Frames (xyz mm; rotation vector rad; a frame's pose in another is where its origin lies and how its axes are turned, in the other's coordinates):
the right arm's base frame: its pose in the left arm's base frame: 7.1 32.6 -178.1 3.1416 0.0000 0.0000
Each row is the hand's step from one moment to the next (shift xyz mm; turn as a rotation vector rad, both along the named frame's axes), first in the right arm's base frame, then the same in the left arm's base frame.
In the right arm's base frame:
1: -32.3 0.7 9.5 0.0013 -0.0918 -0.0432
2: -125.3 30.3 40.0 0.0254 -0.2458 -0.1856
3: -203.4 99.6 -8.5 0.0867 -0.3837 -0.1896
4: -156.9 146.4 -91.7 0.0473 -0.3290 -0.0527
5: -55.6 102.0 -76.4 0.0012 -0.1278 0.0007
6: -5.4 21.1 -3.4 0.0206 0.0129 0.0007
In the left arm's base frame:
1: -32.3 -0.7 -9.5 0.0013 0.0918 0.0432
2: -125.3 -30.3 -40.0 0.0254 0.2458 0.1856
3: -203.4 -99.6 8.5 0.0867 0.3837 0.1896
4: -156.9 -146.4 91.7 0.0473 0.3290 0.0527
5: -55.6 -102.0 76.4 0.0012 0.1278 -0.0007
6: -5.4 -21.1 3.4 0.0206 -0.0129 -0.0007

